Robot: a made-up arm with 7 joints. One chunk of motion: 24 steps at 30 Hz.
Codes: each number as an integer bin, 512 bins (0 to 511) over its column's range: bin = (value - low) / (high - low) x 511, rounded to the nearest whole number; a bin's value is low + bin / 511 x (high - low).
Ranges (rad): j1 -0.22..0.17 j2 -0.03..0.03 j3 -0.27..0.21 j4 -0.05..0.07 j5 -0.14..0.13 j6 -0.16..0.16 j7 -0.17..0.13
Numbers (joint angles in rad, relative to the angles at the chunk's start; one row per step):
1: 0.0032 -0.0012 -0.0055 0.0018 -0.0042 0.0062 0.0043
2: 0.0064 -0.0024 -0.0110 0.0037 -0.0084 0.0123 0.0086
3: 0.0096 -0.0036 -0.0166 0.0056 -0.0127 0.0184 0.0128
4: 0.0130 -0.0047 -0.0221 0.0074 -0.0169 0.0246 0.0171
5: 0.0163 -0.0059 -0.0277 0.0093 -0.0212 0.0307 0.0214
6: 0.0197 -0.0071 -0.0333 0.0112 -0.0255 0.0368 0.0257
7: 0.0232 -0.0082 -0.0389 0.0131 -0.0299 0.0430 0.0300
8: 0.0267 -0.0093 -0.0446 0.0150 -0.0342 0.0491 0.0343
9: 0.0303 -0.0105 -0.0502 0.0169 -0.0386 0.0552 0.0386
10: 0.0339 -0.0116 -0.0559 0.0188 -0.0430 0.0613 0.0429
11: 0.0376 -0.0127 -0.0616 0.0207 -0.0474 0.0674 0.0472
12: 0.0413 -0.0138 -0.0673 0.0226 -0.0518 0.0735 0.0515
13: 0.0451 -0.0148 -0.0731 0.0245 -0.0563 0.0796 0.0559
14: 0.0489 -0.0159 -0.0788 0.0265 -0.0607 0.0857 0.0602
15: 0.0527 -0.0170 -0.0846 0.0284 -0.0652 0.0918 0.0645
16: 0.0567 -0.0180 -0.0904 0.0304 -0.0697 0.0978 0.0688
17: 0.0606 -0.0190 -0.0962 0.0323 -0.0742 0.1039 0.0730
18: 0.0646 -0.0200 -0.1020 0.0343 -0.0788 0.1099 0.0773
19: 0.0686 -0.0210 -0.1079 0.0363 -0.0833 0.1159 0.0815
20: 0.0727 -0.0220 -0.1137 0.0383 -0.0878 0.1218 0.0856
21: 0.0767 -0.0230 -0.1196 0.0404 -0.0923 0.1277 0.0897
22: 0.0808 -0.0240 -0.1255 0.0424 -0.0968 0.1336 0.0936
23: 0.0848 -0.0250 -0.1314 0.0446 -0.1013 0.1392 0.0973
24: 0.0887 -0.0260 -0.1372 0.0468 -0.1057 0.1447 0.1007
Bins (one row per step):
1: 292 245 282 221 257 265 297
2: 297 235 276 229 249 275 304
3: 301 225 270 237 241 285 311
4: 305 215 264 244 233 295 319
5: 310 205 258 253 225 305 326
6: 314 195 252 261 217 314 333
7: 319 186 246 269 208 324 341
8: 323 176 240 277 200 334 348
9: 328 166 234 285 192 344 355
10: 333 157 228 293 184 353 363
11: 338 147 222 301 175 363 370
12: 342 138 216 309 167 373 377
13: 347 129 210 317 158 383 385
14: 352 120 204 326 150 392 392
15: 357 111 197 334 142 402 399
16: 363 102 191 342 133 412 407
17: 368 94 185 350 125 421 414
18: 373 85 179 359 116 431 421
19: 378 77 173 367 107 441 428
20: 384 68 166 376 99 450 435
21: 389 60 160 385 90 459 442
22: 394 51 154 393 82 469 449
23: 399 43 148 403 73 478 455
24: 404 34 141 412 65 487 461

